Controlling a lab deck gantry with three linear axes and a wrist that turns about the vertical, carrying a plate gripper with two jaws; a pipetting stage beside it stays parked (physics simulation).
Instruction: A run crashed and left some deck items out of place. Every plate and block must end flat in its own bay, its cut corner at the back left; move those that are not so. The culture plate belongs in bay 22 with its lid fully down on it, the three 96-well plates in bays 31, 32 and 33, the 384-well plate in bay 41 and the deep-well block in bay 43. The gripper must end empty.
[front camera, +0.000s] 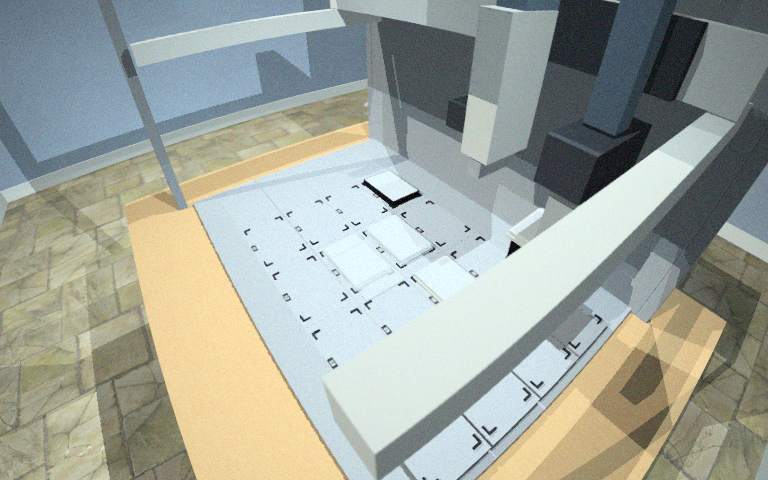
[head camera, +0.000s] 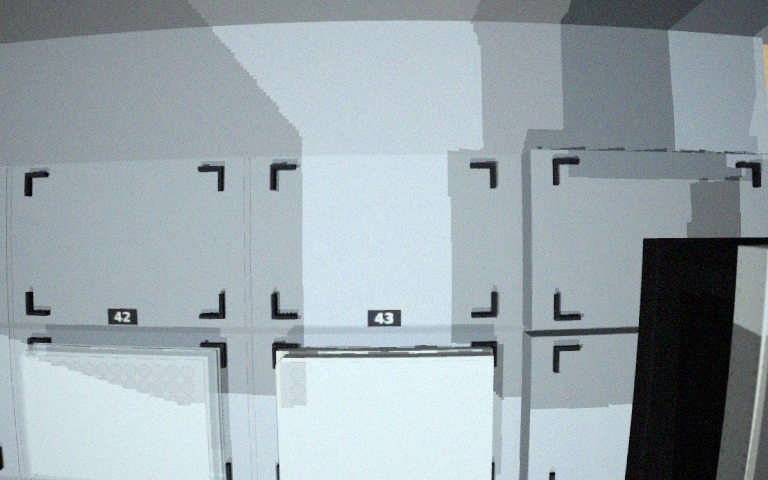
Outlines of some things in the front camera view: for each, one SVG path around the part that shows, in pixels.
My gripper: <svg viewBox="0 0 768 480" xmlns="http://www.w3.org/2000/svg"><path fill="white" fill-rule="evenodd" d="M652 125L633 117L627 130L613 136L583 123L583 118L547 133L533 181L549 189L551 192L534 238L632 168Z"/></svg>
A black-sided 384-well plate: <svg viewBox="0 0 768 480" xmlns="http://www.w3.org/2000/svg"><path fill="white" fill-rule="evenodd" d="M363 183L392 207L420 195L418 189L390 170L366 178Z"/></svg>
A clear lid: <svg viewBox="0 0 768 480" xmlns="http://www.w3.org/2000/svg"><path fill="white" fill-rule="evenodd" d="M364 239L331 255L330 259L362 298L369 302L404 282L404 278Z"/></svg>
